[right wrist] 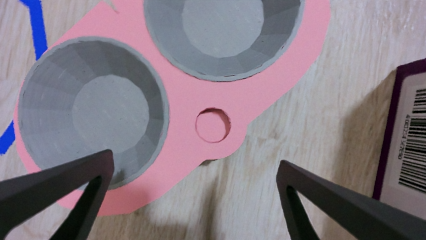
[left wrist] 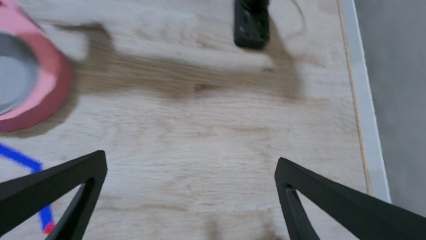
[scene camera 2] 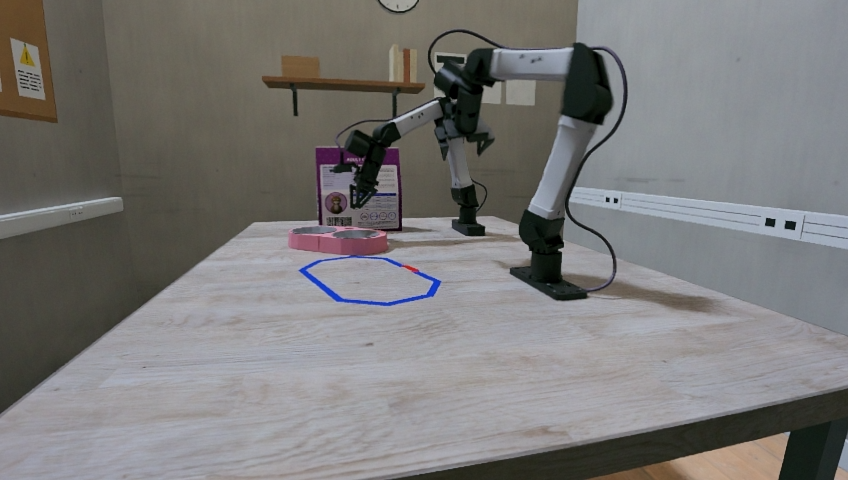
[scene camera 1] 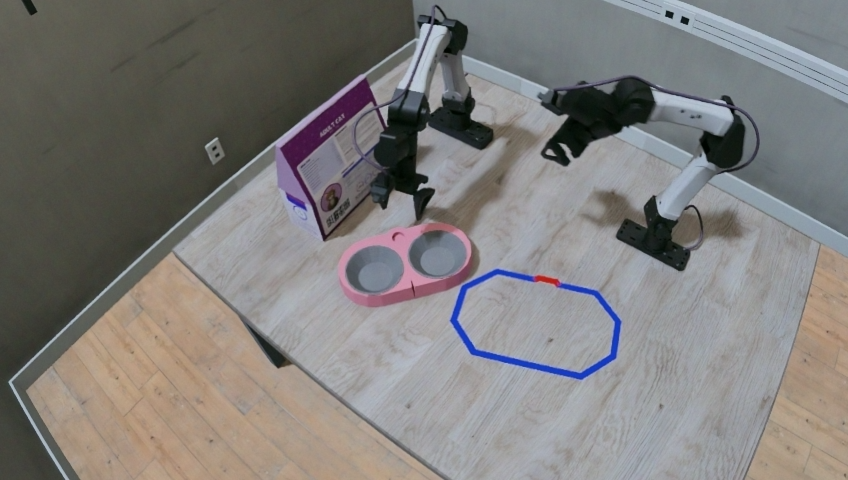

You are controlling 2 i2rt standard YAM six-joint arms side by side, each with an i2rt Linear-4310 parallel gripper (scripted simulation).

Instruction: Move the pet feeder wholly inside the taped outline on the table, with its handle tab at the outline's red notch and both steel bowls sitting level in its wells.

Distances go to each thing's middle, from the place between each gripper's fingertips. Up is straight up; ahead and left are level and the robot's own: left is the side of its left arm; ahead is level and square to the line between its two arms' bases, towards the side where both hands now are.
Now: the pink pet feeder (scene camera 1: 412,285) 5 cm ahead of my right hand (scene camera 2: 355,208), 5 cm to the left of it and 10 cm below it.
I see my left gripper 340 mm short of the pink pet feeder, 260 mm above it and 170 mm to the left of it.
